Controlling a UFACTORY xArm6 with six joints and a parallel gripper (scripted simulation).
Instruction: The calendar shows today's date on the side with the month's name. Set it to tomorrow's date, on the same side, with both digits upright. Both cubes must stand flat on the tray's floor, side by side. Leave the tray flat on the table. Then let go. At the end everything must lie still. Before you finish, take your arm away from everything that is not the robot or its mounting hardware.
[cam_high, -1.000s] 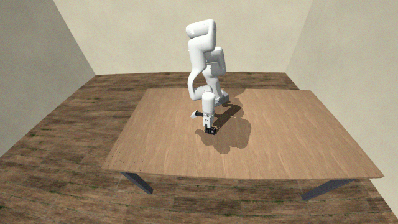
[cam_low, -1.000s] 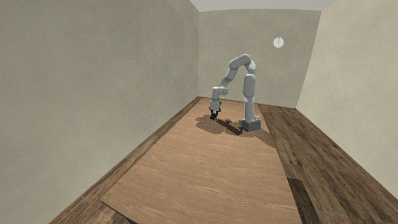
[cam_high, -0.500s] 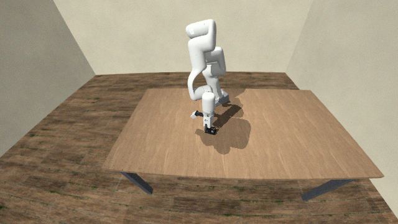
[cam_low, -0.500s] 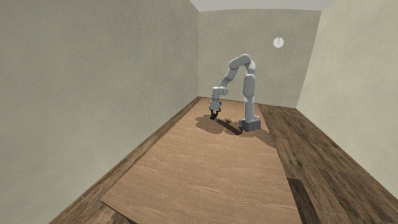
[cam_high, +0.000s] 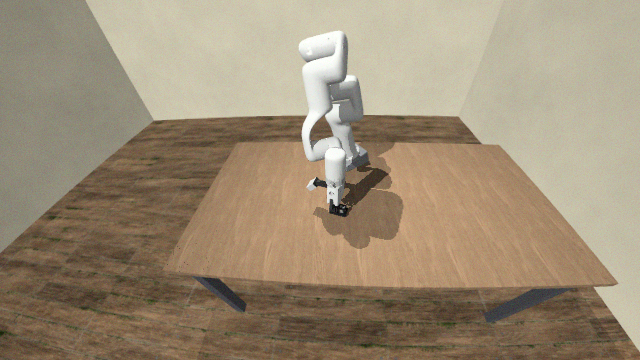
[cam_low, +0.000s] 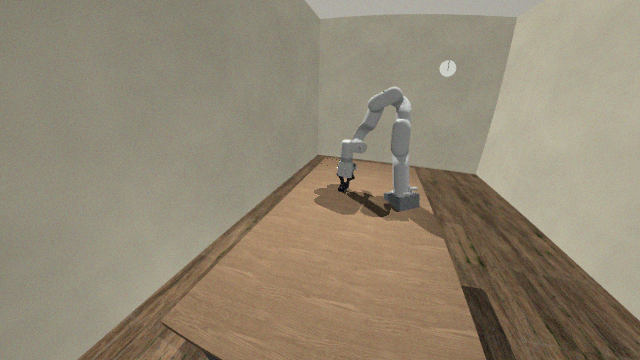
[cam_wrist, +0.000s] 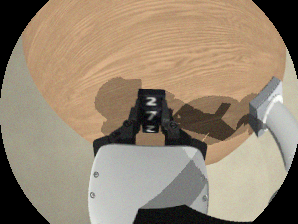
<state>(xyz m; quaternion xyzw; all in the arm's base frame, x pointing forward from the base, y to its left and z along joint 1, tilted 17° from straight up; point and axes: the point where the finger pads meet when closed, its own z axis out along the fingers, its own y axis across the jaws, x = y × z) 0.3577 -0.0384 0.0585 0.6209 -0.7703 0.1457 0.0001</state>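
Right now my hand is 30 mm to the right of the calendar cube, 10 mm short of it and 10 mm above it.
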